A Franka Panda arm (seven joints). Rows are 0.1 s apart.
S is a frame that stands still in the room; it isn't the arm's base.
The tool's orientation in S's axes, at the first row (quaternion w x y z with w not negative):
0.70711, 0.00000, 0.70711, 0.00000
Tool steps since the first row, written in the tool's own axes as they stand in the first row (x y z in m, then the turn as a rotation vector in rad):
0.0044, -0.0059, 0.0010, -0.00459, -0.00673, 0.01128
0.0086, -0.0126, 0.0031, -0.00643, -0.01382, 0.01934
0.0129, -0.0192, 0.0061, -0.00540, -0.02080, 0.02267
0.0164, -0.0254, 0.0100, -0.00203, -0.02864, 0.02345
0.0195, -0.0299, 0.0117, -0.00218, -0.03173, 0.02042
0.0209, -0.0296, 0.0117, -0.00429, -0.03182, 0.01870
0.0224, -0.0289, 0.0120, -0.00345, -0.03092, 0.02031
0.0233, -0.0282, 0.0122, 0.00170, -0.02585, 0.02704
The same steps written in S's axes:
0.0010, -0.0059, -0.0044, 0.01128, -0.00673, 0.00459
0.0031, -0.0126, -0.0086, 0.01934, -0.01382, 0.00643
0.0061, -0.0192, -0.0129, 0.02267, -0.02080, 0.00540
0.0100, -0.0254, -0.0164, 0.02345, -0.02864, 0.00203
0.0117, -0.0299, -0.0195, 0.02042, -0.03173, 0.00218
0.0117, -0.0296, -0.0209, 0.01870, -0.03182, 0.00429
0.0120, -0.0289, -0.0224, 0.02031, -0.03092, 0.00345
0.0122, -0.0282, -0.0233, 0.02704, -0.02585, -0.00170

